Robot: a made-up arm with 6 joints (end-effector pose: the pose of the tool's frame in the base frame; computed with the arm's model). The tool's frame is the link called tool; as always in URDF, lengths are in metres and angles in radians.
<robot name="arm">
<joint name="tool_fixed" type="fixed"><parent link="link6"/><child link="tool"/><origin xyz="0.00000 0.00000 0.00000" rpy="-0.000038 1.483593 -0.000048"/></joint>
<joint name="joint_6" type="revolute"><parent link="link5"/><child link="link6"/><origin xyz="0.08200 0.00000 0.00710"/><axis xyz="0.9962 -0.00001 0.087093"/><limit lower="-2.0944" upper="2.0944"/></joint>
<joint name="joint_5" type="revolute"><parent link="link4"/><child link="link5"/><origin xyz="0.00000 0.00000 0.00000"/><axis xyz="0.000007 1 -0.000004"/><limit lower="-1.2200" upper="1.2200"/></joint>
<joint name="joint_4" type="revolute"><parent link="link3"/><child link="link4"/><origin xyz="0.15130 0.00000 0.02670"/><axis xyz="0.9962 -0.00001 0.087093"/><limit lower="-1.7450" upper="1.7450"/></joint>
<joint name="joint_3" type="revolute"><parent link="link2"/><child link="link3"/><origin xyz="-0.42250 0.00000 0.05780"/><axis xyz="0.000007 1 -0.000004"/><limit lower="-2.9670" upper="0.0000"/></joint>
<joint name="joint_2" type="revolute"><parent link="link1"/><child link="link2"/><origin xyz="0.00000 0.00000 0.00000"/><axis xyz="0.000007 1 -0.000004"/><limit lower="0.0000" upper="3.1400"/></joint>
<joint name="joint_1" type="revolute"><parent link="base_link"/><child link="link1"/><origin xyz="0.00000 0.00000 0.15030"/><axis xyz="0 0 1"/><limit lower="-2.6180" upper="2.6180"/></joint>
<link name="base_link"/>
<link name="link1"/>
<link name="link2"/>
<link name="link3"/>
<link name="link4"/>
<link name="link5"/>
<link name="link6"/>
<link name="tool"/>
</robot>
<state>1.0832 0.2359 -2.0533 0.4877 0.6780 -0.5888</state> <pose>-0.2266 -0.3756 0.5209 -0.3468 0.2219 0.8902</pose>
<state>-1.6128 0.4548 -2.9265 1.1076 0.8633 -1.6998</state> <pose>0.0777 0.5158 0.5136 -0.1213 -0.8686 -2.5431</pose>
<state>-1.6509 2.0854 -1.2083 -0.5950 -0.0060 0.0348</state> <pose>-0.0345 -0.4323 0.3322 -2.6550 0.6442 2.2176</pose>
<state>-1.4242 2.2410 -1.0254 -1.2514 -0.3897 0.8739</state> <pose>0.0917 -0.4179 0.2483 3.0177 0.6584 2.1379</pose>
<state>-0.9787 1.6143 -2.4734 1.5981 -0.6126 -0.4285</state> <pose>0.0697 -0.1883 0.7558 0.8404 -0.1946 -0.1002</pose>
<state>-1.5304 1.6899 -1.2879 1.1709 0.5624 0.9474</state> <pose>0.0533 -0.3163 0.4905 2.1996 -0.6747 0.1998</pose>
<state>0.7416 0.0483 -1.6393 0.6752 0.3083 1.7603</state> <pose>-0.3335 -0.2843 0.4592 0.2328 0.0240 -3.1137</pose>
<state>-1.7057 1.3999 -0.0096 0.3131 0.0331 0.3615</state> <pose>-0.0069 -0.0573 0.3524 2.9846 0.1775 0.7487</pose>
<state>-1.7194 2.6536 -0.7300 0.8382 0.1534 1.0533</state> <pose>-0.0416 -0.3412 0.0699 -2.7567 0.0108 -0.4826</pose>
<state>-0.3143 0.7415 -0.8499 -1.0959 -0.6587 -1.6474</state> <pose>-0.0485 0.0628 0.5564 -0.3744 -1.0927 -2.3928</pose>
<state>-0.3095 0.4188 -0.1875 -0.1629 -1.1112 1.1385</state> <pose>-0.1511 0.0609 0.4330 0.4996 0.3910 0.9031</pose>
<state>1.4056 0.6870 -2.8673 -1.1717 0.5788 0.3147</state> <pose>-0.0296 -0.4302 0.6358 0.6784 0.0174 0.7454</pose>
